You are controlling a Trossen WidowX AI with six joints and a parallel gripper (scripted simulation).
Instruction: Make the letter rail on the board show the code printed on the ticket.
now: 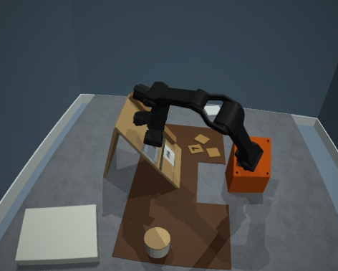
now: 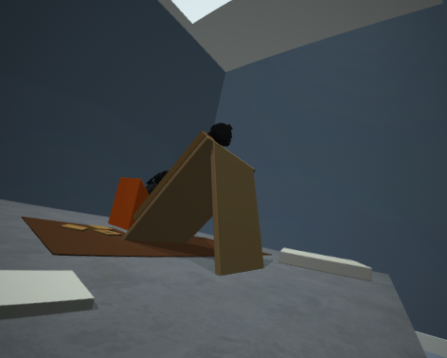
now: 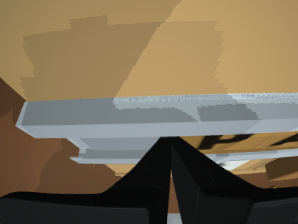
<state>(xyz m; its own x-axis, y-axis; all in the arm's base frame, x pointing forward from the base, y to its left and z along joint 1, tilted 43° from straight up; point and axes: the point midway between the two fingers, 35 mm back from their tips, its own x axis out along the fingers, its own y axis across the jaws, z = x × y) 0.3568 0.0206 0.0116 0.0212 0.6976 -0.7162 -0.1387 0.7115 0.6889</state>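
Right now the tile marked p is 10 mm ahead of my gripper tip and 30 mm to the right of it. Round my gripper tip: brown mat (160 mm behind, 150 mm below); white slab (230 mm ahead, 390 mm to the left, 140 mm below); white ticket (50 mm behind, 60 mm to the right, 90 mm below).
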